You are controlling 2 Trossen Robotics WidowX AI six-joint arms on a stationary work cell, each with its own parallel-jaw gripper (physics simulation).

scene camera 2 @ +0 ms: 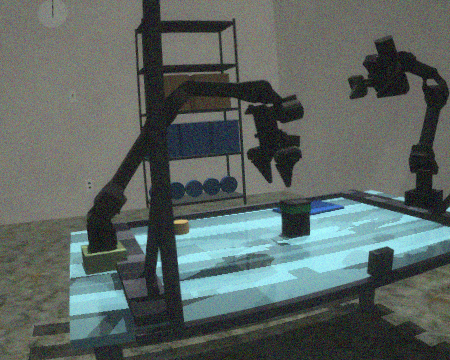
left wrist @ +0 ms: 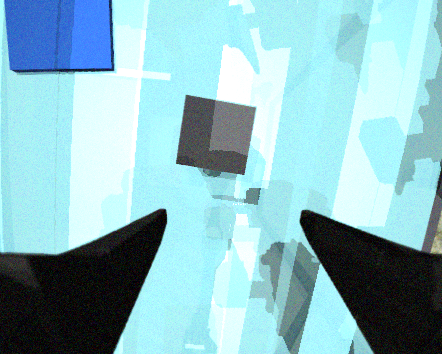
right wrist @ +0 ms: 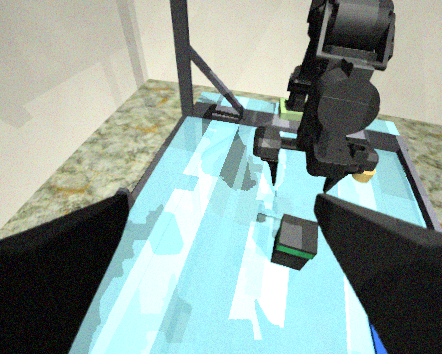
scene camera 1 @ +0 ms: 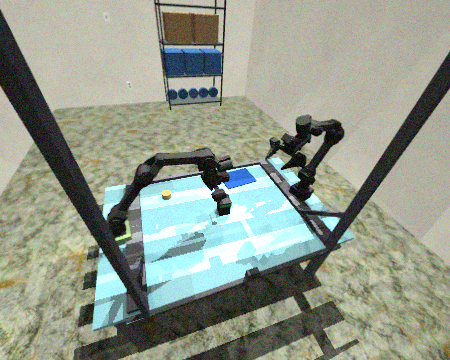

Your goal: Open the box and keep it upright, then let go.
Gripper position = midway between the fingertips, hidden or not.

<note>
In view: my left gripper (scene camera 2: 279, 184), my right gripper (scene camera 2: 363, 97) and a black box (left wrist: 215, 135).
My left gripper is seen too in the left wrist view (left wrist: 234, 215) and in the right wrist view (right wrist: 298, 188). My right gripper also shows in the right wrist view (right wrist: 223, 203) and in scene camera 1 (scene camera 1: 273, 163).
</note>
